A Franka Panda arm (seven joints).
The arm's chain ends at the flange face. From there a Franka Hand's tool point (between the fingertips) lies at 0.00 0.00 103.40 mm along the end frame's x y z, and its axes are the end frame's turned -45 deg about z.
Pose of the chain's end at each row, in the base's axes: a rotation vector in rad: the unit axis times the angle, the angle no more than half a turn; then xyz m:
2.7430 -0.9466 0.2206 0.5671 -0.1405 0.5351
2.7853 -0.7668 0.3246 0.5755 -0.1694 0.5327
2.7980 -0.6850 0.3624 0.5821 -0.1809 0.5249
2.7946 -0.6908 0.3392 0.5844 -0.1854 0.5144
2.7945 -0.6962 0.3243 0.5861 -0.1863 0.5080
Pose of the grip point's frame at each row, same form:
2.8636 0.1732 0.0735 0.5740 -0.1679 0.4356
2.8128 0.3507 0.1657 0.5910 -0.1984 0.4347
2.7862 0.4285 0.1975 0.6009 -0.2104 0.4276
2.7903 0.4227 0.1745 0.6015 -0.2151 0.4168
2.7953 0.4183 0.1609 0.6021 -0.2158 0.4102

